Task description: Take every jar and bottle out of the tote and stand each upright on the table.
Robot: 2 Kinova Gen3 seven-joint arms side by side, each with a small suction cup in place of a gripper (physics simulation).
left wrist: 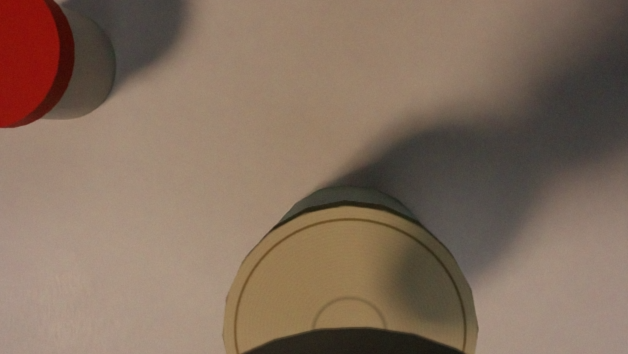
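Places are measured from the left arm's base along level axes (x left, y back, z up), in metres.
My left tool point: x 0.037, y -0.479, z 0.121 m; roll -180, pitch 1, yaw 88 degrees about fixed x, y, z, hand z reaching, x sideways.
Ahead of a thing's pixels: the offset from my left tool point to its middle. Level surfaces: height alone.
A jar {dx -0.003, dy +0.000, dz -0.084 m} (pixel 345 260) with a broad beige lid stands upright on the table {dz -0.121 m} (pixel 200 200), seen from above near the bottom of the left wrist view. A little of its grey-green body shows beyond the lid's upper edge. My left suction tool, a dark curved edge at the bottom of the view, hangs over the lid and looks apart from it; its cup tip is hidden. A rounded shadow falls on the lid's right side. A second container {dx -0.079, dy -0.108, dz -0.093 m} (pixel 92 65) with a red lid stands upright at the upper left, partly cut off. The tote and my right suction cup do not show.
The red-lidded container is to the upper left of the beige-lidded jar, with a gap between them. Dark shadows stretch over the table from both containers and across the upper right.
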